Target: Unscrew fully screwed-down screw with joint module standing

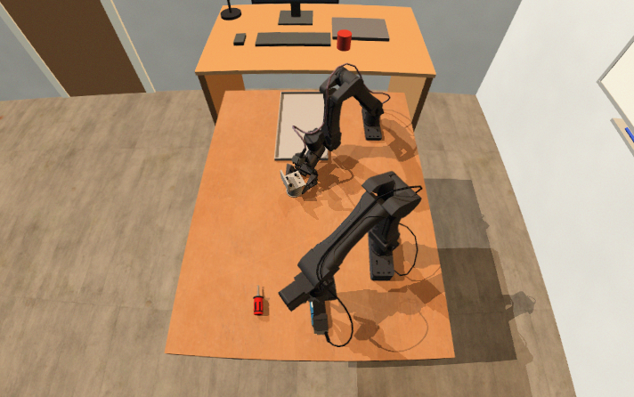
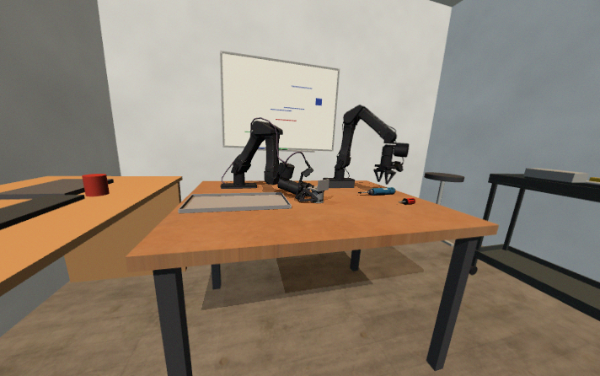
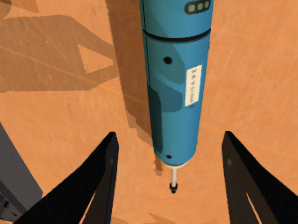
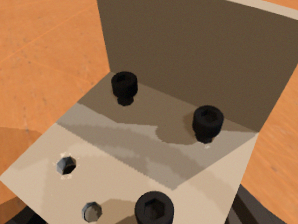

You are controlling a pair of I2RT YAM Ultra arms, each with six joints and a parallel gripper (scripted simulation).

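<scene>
My right hand is 50 mm below the l-shaped bracket. Also, from my right hand: small red screwdriver (430 mm to the left, 80 mm ahead, 10 mm below); grey bit (290 mm to the left, 80 mm behind); grey tray (360 mm to the right, 20 mm below).
</scene>
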